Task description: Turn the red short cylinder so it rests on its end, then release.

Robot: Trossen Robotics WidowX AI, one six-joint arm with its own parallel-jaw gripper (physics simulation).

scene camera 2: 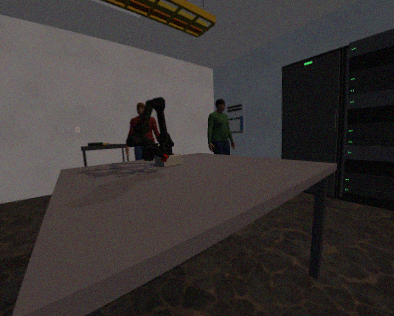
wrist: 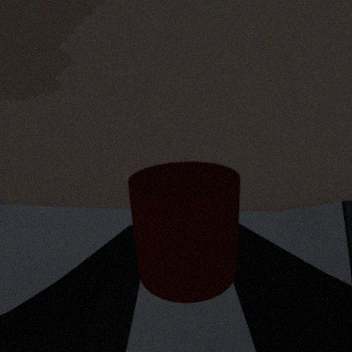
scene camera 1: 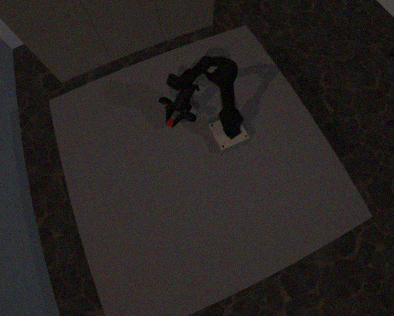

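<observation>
The red short cylinder [scene camera 1: 170, 123] [scene camera 2: 165, 157] [wrist: 186, 232] is held at the tips of my gripper [scene camera 1: 171, 121] [scene camera 2: 164, 157] [wrist: 184, 235]. In the wrist view one finger lies on each side of its curved wall, and one flat end shows at its top. In scene camera 2 it shows small and red at the fingertips, close to the table top. The gripper is shut on it. The fingers point out nearly level in scene camera 2. Whether the cylinder touches the table is too small and dark to tell.
The arm's pale base plate [scene camera 1: 223, 141] [scene camera 2: 174, 160] stands on the table [scene camera 1: 200, 225] [scene camera 2: 175, 200], right of the gripper in scene camera 1. The table's far edge shows in the wrist view. Two people [scene camera 2: 141, 125] [scene camera 2: 220, 127] stand beyond the table.
</observation>
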